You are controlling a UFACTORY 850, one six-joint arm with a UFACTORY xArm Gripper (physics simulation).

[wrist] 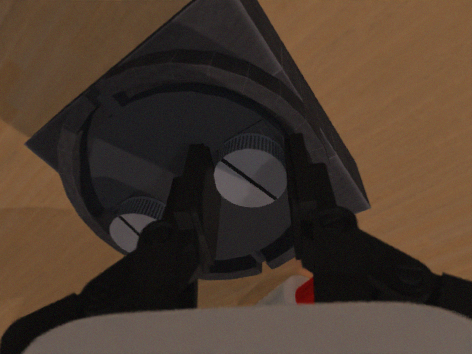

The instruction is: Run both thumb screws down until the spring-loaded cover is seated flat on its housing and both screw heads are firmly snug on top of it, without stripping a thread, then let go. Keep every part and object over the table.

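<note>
My gripper [250,167] is shut on a thumb screw [250,177], which has a pale round slotted head and a knurled rim, right of centre in the wrist view. Its slot runs from upper left to lower right. The second thumb screw [131,230] stands at the lower left, outside the left finger and partly hidden by it. Both rise from the dark round cover [160,117], which lies inside the notched ring wall of the dark housing [200,32]. The fingers hide part of the cover. Whether it is seated flat cannot be told.
The housing's square base sits turned on the wooden table [410,110], with corners towards the left and lower right. A white and red object [304,291] shows partly at the bottom, behind the gripper, near the right finger.
</note>
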